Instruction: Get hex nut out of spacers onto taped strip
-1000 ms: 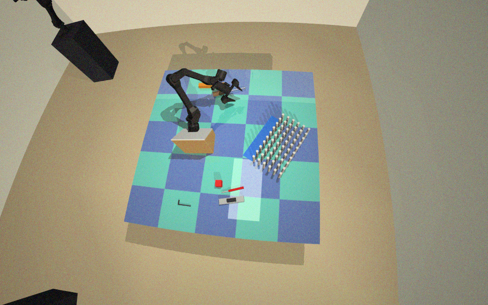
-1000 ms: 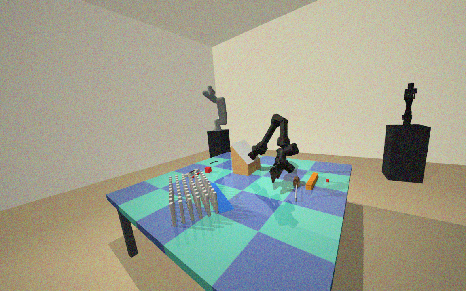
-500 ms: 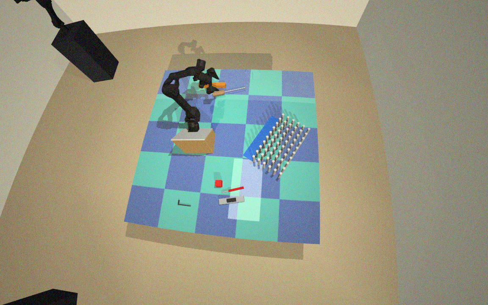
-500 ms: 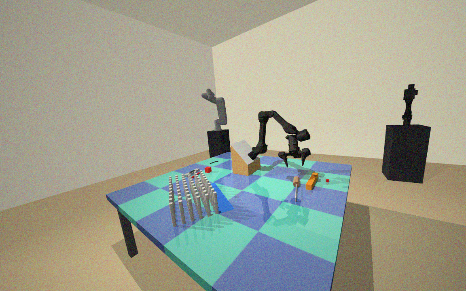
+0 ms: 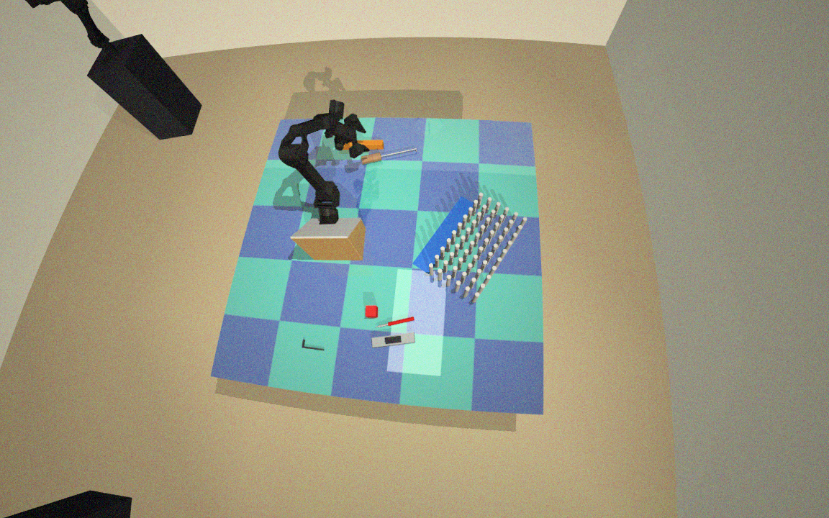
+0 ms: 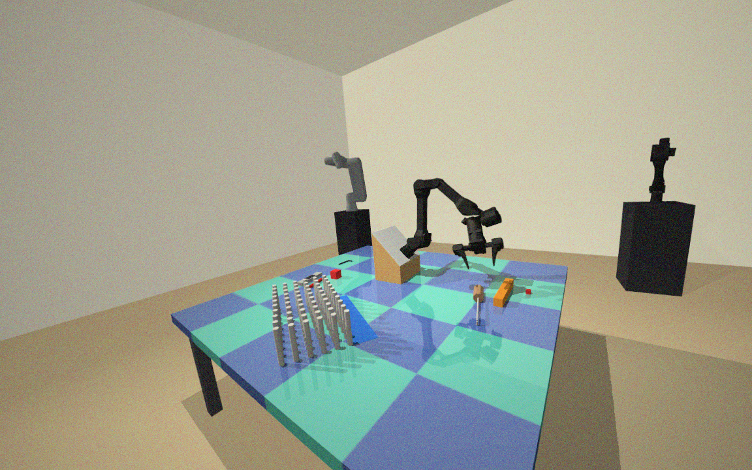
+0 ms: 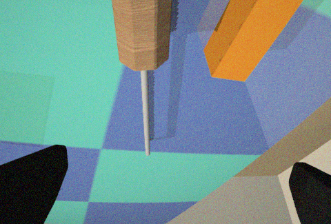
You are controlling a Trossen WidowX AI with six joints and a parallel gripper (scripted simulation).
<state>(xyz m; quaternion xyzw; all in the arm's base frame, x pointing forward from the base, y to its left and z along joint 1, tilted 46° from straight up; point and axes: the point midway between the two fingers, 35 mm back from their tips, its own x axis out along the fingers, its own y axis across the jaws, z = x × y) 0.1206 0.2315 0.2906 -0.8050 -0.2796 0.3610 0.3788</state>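
Right now the orange block is 60 mm behind my gripper tip, 80 mm to the left of it and 110 mm below it. The rest, counted from my gripper tip: small red cube 110 mm behind, 160 mm to the left, 120 mm below; then blue taped strip 320 mm ahead, 400 mm to the right, 120 mm below; then wooden-handled pick 100 mm ahead, 10 mm to the left, 110 mm below.
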